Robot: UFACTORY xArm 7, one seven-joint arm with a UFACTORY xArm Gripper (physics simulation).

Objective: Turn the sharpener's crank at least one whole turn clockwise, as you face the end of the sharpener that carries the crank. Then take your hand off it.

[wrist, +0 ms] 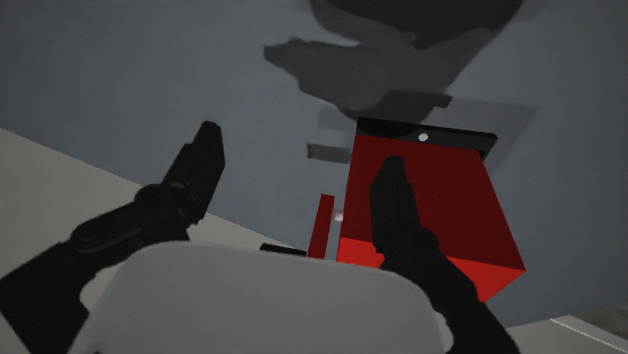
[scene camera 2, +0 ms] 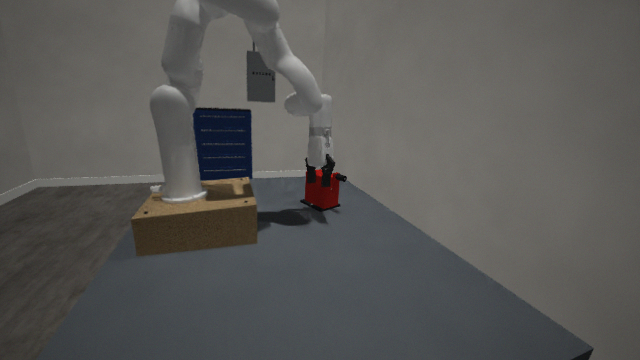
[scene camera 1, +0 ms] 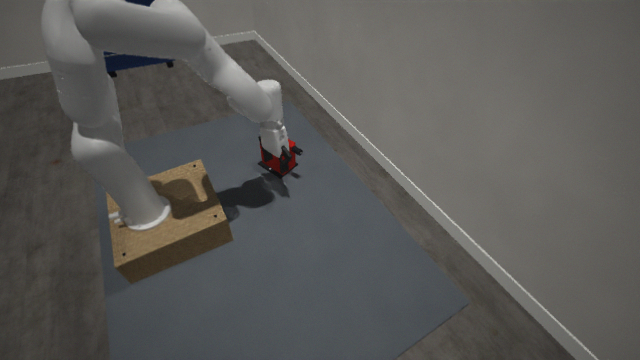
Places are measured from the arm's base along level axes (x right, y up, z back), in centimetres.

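Pixels of known places: gripper, between the fingertips: (wrist: 302,158) (scene camera 2: 318,184) (scene camera 1: 276,165); arm's base, origin of its link: (scene camera 2: 185,196) (scene camera 1: 149,213).
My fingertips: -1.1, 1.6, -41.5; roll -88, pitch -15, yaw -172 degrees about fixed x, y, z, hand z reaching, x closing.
Ahead of a thing's pixels: the offset from my fingertips to its top centre, as dx, dy, dz. "pt": to the spot under its first point. Level surfaces: height alone.
The red sharpener @[pt -4.0, -4.6, -7.9] (scene camera 1: 293,161) (scene camera 2: 320,196) (wrist: 440,200) stands upright on its black base plate. Its crank has a flat red arm (wrist: 320,227) on a pale shaft and a black handle @[pt -1.6, +2.4, -9.3] (scene camera 1: 298,150) (scene camera 2: 341,177) (wrist: 282,249), which points toward the wall, near the height of the body's top. In the wrist view the gripper's palm hides part of the handle. My gripper (scene camera 1: 276,162) (scene camera 2: 319,180) (wrist: 302,158) is open and empty, pointing down, its fingers overlapping the sharpener's upper body in the scene views. In the wrist view one finger is in front of the body, the other beyond the crank side. Contact cannot be told.
The sharpener stands on a grey-blue surface @[dy -12.2] (scene camera 1: 325,280) (scene camera 2: 325,300). The arm's wooden base block (scene camera 1: 175,255) (scene camera 2: 195,232) is to its left. A wall (scene camera 1: 475,125) (scene camera 2: 475,125) runs along the crank side. A blue cabinet (scene camera 1: 137,61) (scene camera 2: 223,145) and a grey wall box (scene camera 2: 260,90) are farther back.
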